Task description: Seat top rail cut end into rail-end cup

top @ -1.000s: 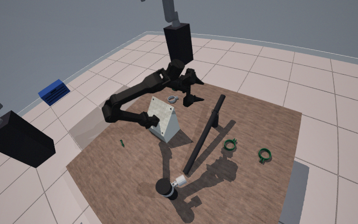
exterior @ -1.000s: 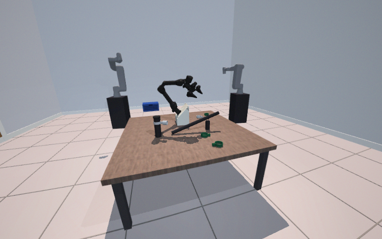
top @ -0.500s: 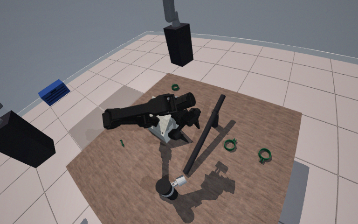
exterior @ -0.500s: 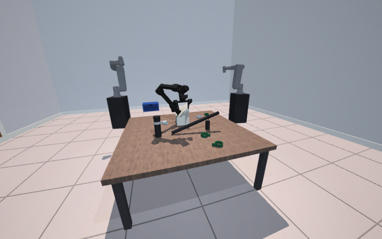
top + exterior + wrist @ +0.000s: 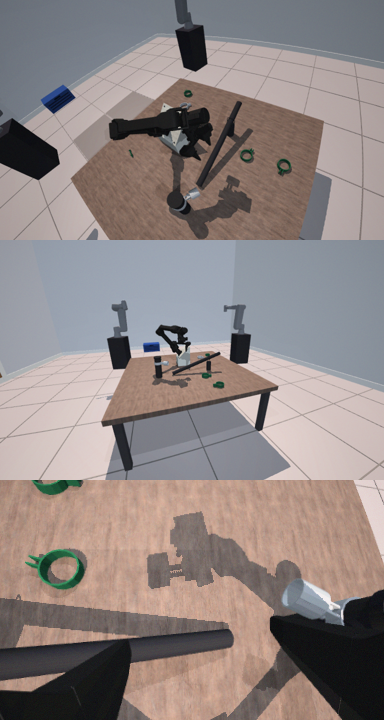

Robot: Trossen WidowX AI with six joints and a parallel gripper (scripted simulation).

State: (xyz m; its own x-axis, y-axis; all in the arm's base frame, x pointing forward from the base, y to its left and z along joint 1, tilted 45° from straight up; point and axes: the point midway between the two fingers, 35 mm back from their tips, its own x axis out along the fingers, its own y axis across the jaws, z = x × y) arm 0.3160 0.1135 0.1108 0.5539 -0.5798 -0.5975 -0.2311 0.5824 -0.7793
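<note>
Now: gripper tip 170 mm to the left of the grey rail-end cup, 90 mm above it and 60 mm short of it. The rest, counted from my gripper tip: small green piece (490 mm behind, 270 mm to the right, 220 mm below); small black post (290 mm to the left, 130 mm below, 70 mm behind).
</note>
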